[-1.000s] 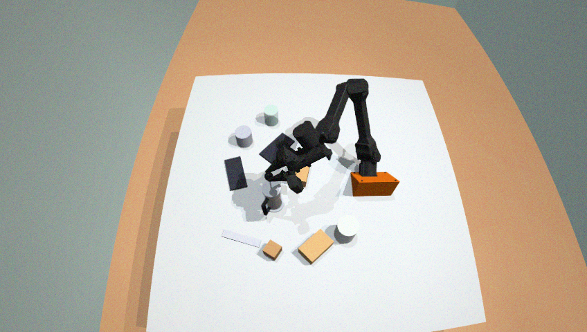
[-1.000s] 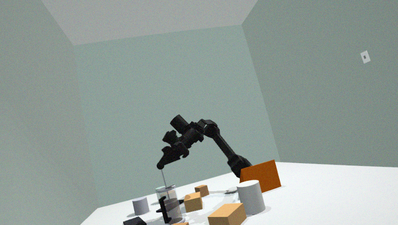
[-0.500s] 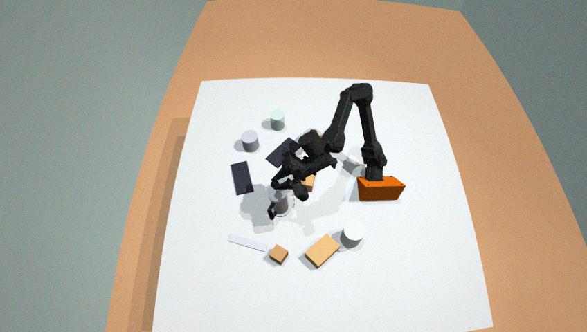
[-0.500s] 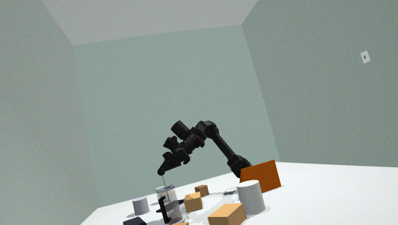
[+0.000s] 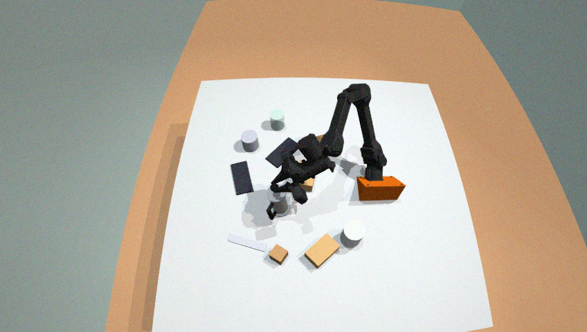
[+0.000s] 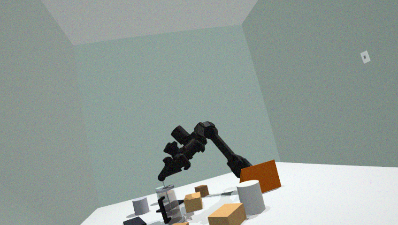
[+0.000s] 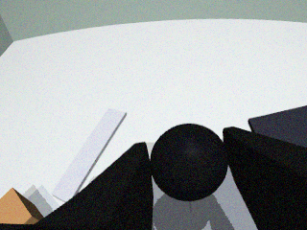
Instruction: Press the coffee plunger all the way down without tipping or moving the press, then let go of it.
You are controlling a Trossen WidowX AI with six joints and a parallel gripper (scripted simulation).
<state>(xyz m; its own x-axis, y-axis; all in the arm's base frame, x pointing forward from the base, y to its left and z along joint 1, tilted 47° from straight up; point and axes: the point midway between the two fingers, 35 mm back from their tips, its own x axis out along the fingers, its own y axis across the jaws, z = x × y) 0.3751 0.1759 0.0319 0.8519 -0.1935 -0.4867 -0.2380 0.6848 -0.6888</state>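
The coffee press is 1 cm behind my gripper tip, 1 cm to the left of it and 9 cm below it. Round my gripper tip: white cylinder 28 cm behind, 13 cm to the left, 13 cm below; white strip 11 cm ahead, 14 cm to the left, 18 cm below; grey cylinder 11 cm ahead, 31 cm to the right, 14 cm below.
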